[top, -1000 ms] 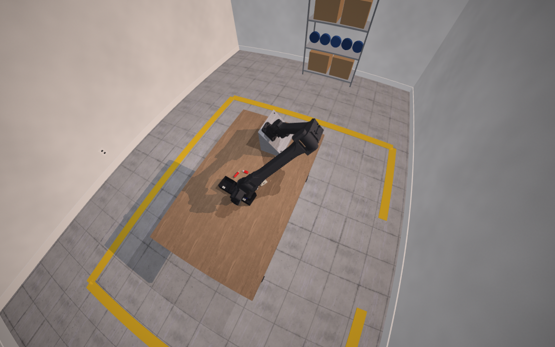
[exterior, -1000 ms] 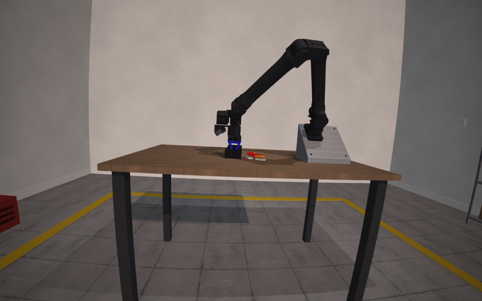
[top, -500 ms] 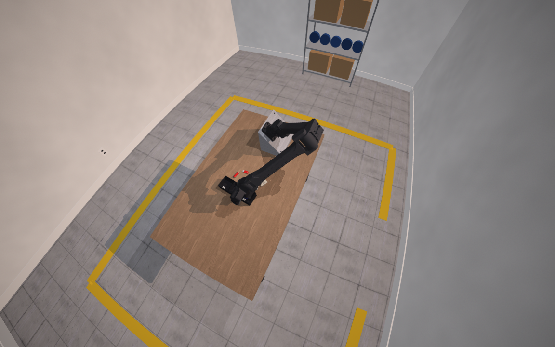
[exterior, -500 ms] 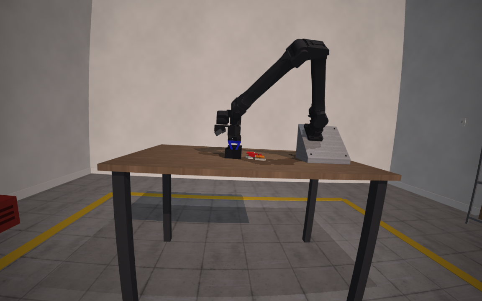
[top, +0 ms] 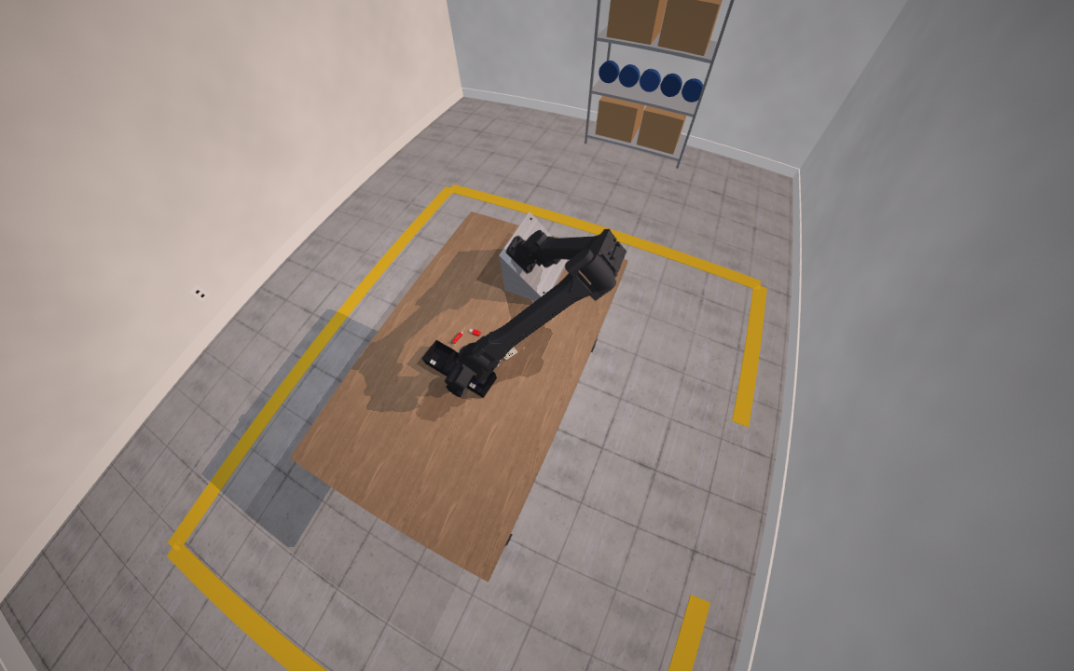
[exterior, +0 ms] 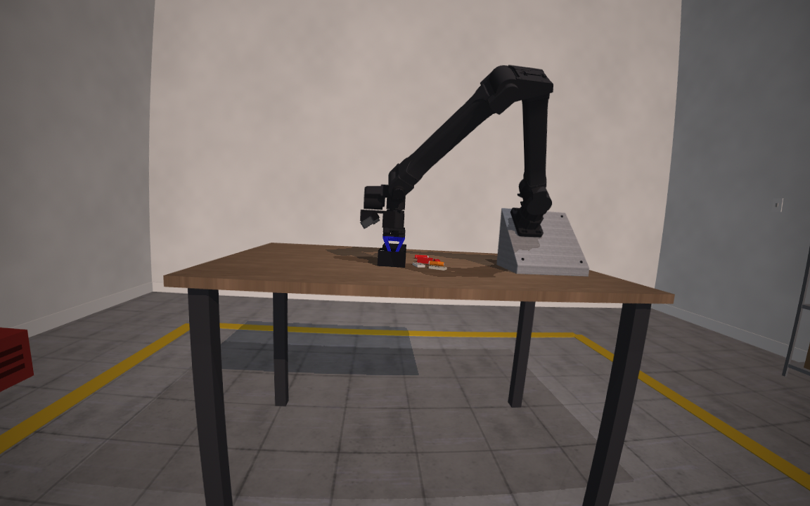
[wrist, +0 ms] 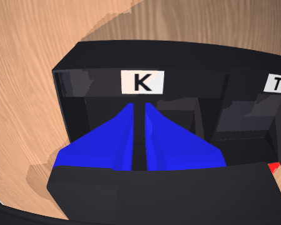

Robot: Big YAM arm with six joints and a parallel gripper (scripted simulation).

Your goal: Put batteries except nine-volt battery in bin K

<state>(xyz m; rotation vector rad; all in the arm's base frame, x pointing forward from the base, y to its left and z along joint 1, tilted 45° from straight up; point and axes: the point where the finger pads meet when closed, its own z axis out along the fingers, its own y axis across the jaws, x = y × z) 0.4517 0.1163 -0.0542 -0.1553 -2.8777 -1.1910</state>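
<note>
Right now the orange cylindrical battery is 140 mm behind my hand, 20 mm to the right of it and 20 mm below it. Round my hand: black bin 80 mm to the right, 10 mm behind; red nine-volt battery 100 mm behind, 70 mm to the right, 20 mm below; red cylindrical battery 160 mm to the right, 120 mm behind, 20 mm below.
</note>
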